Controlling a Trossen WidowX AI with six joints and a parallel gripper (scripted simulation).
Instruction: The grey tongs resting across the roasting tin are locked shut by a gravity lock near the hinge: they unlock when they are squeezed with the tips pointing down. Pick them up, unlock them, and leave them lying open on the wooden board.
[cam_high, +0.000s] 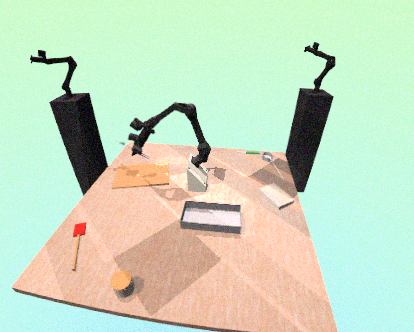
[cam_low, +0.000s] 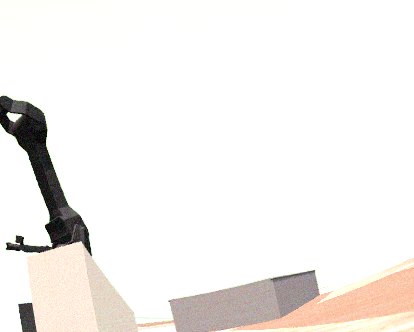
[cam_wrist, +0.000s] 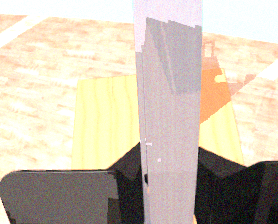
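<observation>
Right now my gripper tip is 40 mm to the right of the wooden board and 150 mm above it. The rest, counted from my gripper tip: red spatula 550 mm ahead, 150 mm to the right, 160 mm below; then grey roasting tin 380 mm ahead, 510 mm to the left, 130 mm below; then green-handled tool 330 mm behind, 780 mm to the left, 150 mm below.
</observation>
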